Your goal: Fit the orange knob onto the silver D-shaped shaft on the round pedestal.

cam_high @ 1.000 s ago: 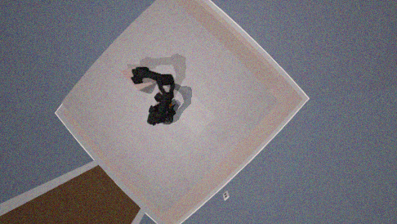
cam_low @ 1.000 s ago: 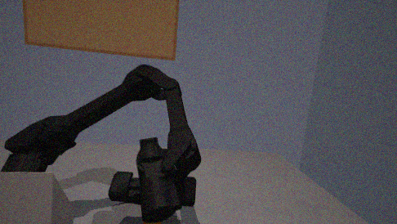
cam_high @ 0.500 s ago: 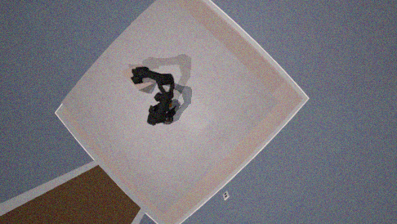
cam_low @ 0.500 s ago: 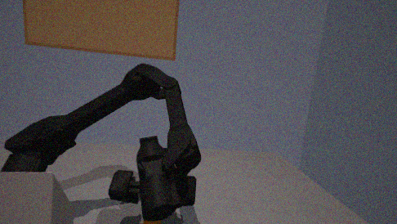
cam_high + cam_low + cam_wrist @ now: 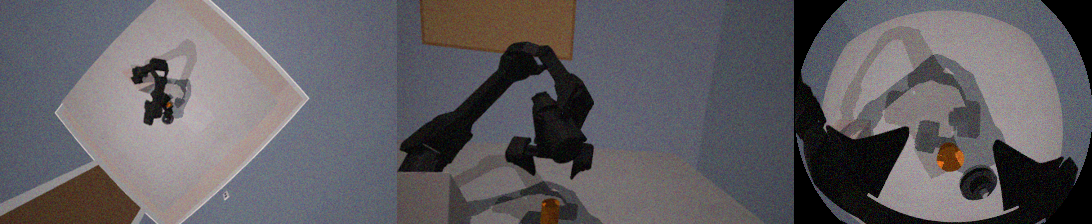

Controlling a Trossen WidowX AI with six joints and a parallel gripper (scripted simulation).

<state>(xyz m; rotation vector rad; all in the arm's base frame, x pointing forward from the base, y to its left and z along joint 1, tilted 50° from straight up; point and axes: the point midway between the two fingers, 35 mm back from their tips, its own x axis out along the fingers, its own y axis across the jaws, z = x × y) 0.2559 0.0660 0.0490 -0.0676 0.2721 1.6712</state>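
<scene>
Now: the orange knob 3 cm to the right of my gripper tip and 7 cm below it. Round my gripper tip: dark round pedestal: 8 cm ahead, 11 cm to the right, 8 cm below.
</scene>
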